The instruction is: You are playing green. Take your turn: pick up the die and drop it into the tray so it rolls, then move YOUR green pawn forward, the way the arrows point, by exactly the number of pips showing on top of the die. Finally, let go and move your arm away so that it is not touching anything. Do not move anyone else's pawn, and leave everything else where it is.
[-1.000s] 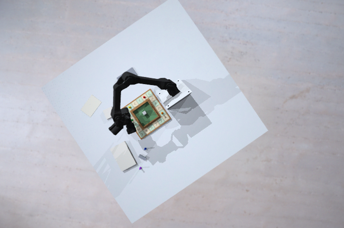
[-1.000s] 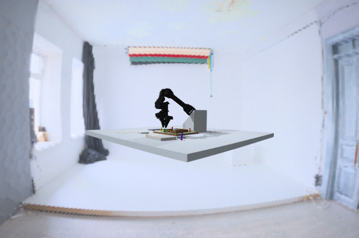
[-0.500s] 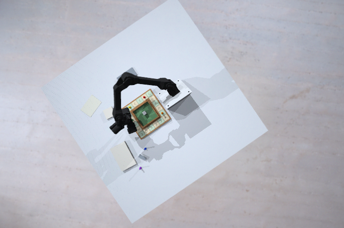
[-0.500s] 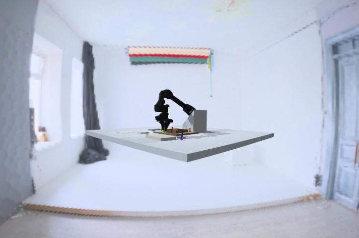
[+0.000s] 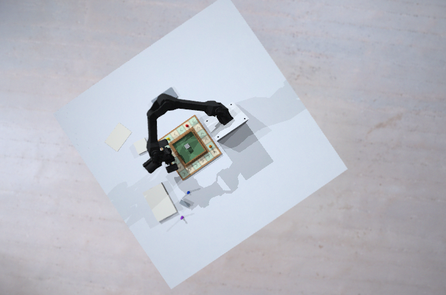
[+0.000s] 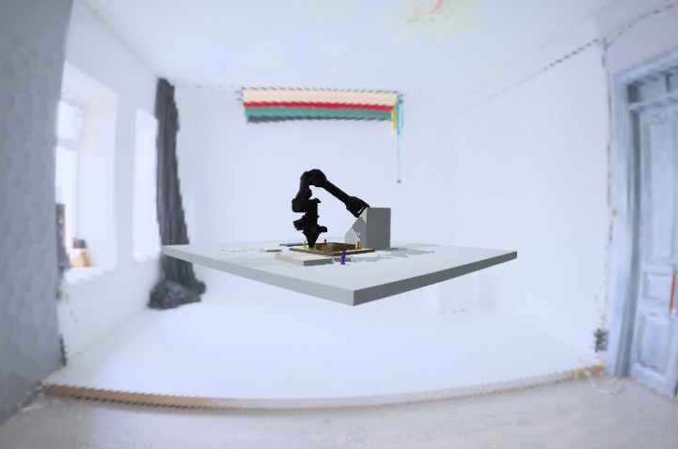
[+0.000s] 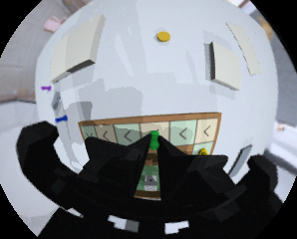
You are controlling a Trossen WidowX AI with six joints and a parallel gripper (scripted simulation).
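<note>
The yellow pawn lies 9 cm to the right of my gripper tip, 5 cm behind it and 1 cm above it. Also, from my gripper tip: green pawn: 1 cm above; green tray: 11 cm behind, 3 cm to the left, 1 cm below; white die: 11 cm behind, 2 cm to the left.
</note>
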